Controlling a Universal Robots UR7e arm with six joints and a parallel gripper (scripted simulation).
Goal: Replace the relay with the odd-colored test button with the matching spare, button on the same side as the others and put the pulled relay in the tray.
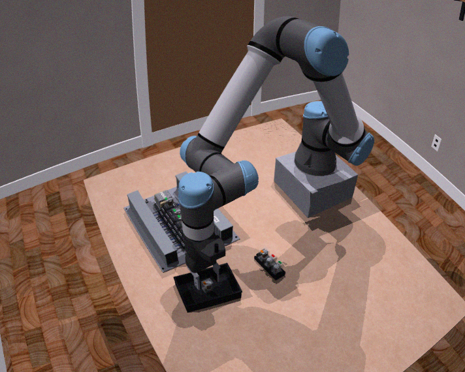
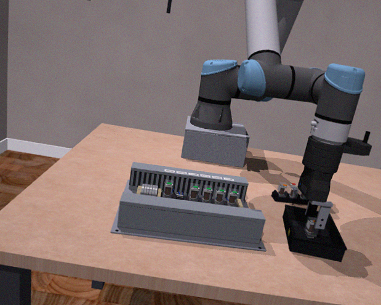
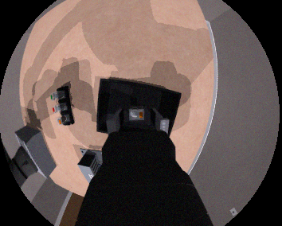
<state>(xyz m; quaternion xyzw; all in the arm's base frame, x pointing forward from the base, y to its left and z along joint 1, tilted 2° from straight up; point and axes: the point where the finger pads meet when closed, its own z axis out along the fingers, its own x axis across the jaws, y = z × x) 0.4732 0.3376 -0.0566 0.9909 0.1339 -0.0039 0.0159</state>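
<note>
The black tray is 4 cm below my hand.
</note>
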